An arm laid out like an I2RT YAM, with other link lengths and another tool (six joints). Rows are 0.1 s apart.
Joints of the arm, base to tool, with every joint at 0 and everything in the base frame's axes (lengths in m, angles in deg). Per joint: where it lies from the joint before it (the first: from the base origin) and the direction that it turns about. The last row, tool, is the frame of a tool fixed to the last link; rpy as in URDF.
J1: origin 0.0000 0.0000 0.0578 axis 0 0 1
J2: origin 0.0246 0.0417 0.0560 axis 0 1 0
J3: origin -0.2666 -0.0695 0.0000 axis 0 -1 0
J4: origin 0.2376 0.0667 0.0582 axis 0 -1 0
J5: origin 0.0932 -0.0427 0.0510 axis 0 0 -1
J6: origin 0.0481 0.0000 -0.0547 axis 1 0 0
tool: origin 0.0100 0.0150 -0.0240 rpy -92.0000 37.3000 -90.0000
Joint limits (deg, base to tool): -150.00..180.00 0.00..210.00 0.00..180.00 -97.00..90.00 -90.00..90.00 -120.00..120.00
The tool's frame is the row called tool.
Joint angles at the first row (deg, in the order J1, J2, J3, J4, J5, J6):
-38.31 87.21 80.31 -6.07 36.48 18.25
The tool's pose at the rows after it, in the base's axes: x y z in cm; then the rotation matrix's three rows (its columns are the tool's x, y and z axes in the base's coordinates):
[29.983 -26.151 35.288], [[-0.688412 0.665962 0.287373], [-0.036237 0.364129 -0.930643], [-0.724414 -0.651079 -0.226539]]
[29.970 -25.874 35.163], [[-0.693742 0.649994 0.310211], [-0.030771 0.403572 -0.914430], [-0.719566 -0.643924 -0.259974]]
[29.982 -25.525 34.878], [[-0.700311 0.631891 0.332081], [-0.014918 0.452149 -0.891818], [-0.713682 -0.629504 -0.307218]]
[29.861 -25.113 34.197], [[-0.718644 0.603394 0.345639], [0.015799 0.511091 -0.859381], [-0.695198 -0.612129 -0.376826]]
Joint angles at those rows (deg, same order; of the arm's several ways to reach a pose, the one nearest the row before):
-38.31 87.23 80.96 -8.16 35.18 18.86
-38.32 87.29 81.89 -11.12 33.36 19.75
-38.28 87.56 83.13 -15.07 31.34 21.26
-38.33 88.04 84.42 -20.37 29.12 22.97

